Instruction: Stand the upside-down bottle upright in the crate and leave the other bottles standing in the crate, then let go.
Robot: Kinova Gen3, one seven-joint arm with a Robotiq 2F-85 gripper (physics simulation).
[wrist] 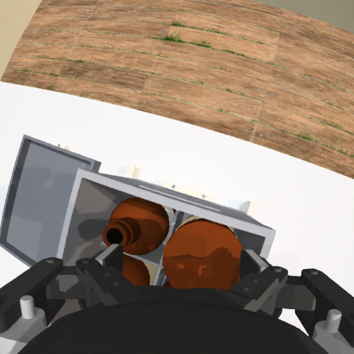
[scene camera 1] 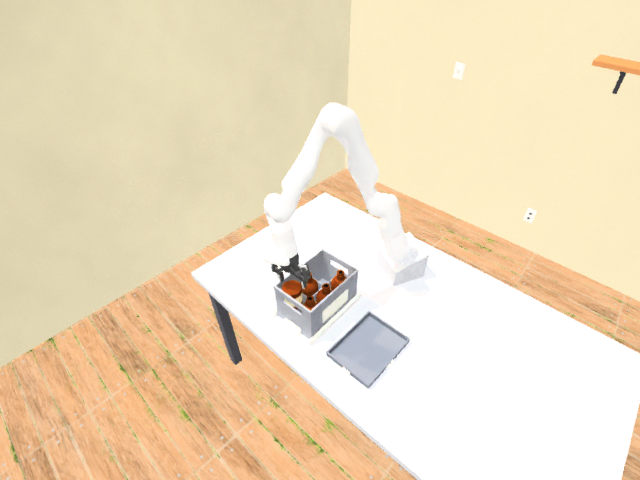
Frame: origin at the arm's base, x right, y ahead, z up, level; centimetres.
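Seen in the pictures: gripper, fingertip midpoint: (scene camera 1: pixel 293 284); arm's base, origin of the base link: (scene camera 1: pixel 397 251).
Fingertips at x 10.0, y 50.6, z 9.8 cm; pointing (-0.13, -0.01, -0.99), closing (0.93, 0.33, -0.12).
Offsets run from my fingertips to a thing's top centre. "spot": to the spot under its first point. Level surfaces: height alone.
The upside-down bottle @[dx +1.8, dy -0.6, dz -3.7 cm] (scene camera 1: pixel 292 289) (wrist: pixel 202 255) stands base up in a corner compartment of the grey crate @[dx -1.8, dy -10.0, dz -2.5 cm] (scene camera 1: pixel 316 323) (wrist: pixel 71 212), its flat brown base on top. My gripper (scene camera 1: pixel 293 279) (wrist: pixel 181 260) is open, low over the crate, with a fingertip on each side of this bottle's base; nothing is held. In the wrist view an upright bottle (wrist: pixel 145 225) stands beside it, its neck near the left fingertip, and part of another brown bottle (wrist: pixel 135 270) shows below. In the scene view several upright bottles show, among them one @[dx +2.6, dy -9.6, dz -3.7 cm] (scene camera 1: pixel 310 287) next to the right finger and one @[dx -5.2, dy -19.3, dz -3.7 cm] (scene camera 1: pixel 338 279) farther along.
A shallow grey tray @[spot: dx -28.7, dy -10.2, dz -19.5 cm] (scene camera 1: pixel 368 347) (wrist: pixel 47 200) lies on the white table @[dz -20.0 cm] (scene camera 1: pixel 491 372) (wrist: pixel 150 135) beside the crate. The crate's walls and inner dividers stand around the bottles, close to my fingers. The arm's base stands behind the crate.
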